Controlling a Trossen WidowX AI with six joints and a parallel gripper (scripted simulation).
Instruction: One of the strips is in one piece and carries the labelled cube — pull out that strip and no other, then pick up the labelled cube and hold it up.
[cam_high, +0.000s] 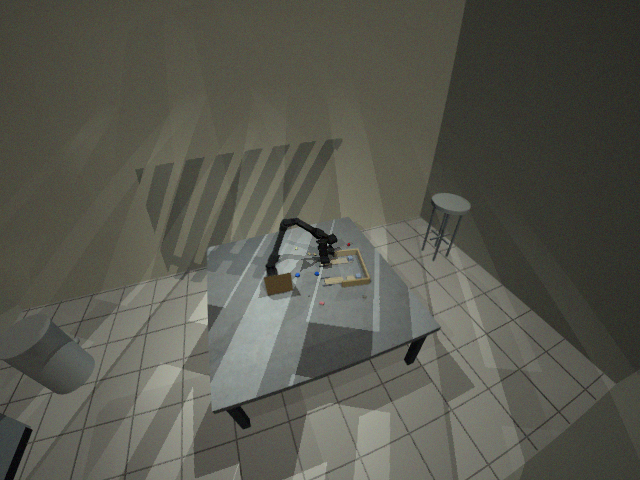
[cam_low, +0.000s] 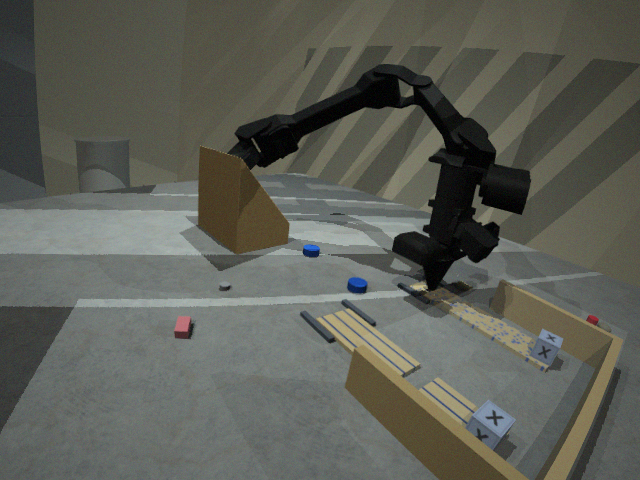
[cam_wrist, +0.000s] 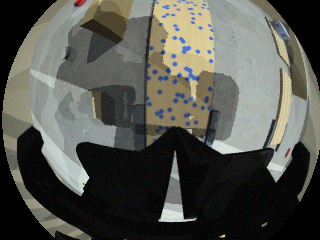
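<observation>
Now: gripper tip 90 mm short of the dotted strip and 10 mm to the left of it. Round my gripper tip: pink block 370 mm to the right, 110 mm behind.
</observation>
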